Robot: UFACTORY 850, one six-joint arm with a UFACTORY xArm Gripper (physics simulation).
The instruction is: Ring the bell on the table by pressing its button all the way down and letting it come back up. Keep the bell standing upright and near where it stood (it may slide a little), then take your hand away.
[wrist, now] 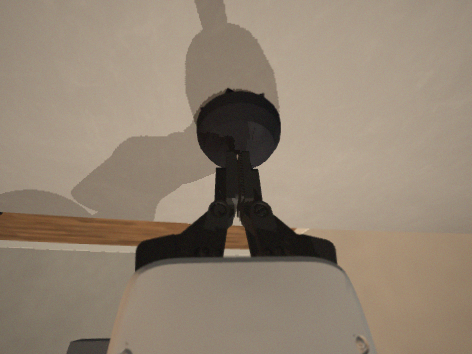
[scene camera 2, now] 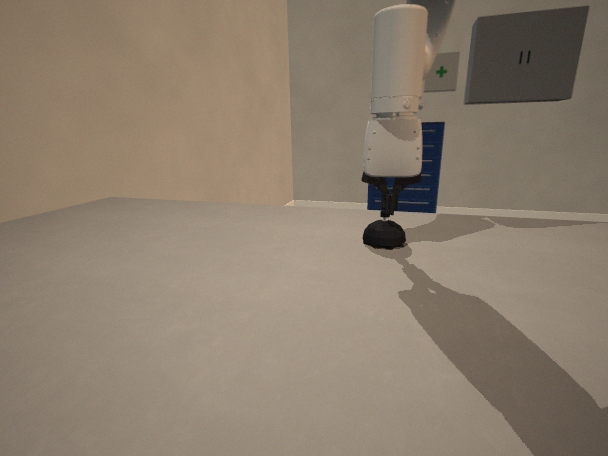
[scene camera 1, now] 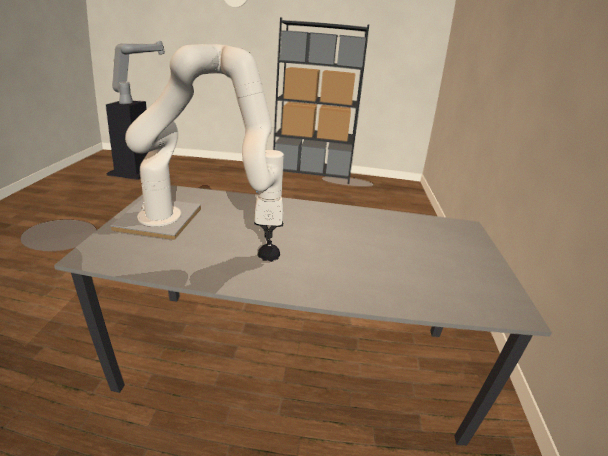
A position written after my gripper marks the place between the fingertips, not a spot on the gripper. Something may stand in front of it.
Note:
I see my gripper (scene camera 2: 388,213) and a black dome-shaped bell (scene camera 2: 387,234).
The black dome-shaped bell also shows in the wrist view (wrist: 237,121). My gripper also shows in the wrist view (wrist: 235,163) and in scene camera 1 (scene camera 1: 268,239).

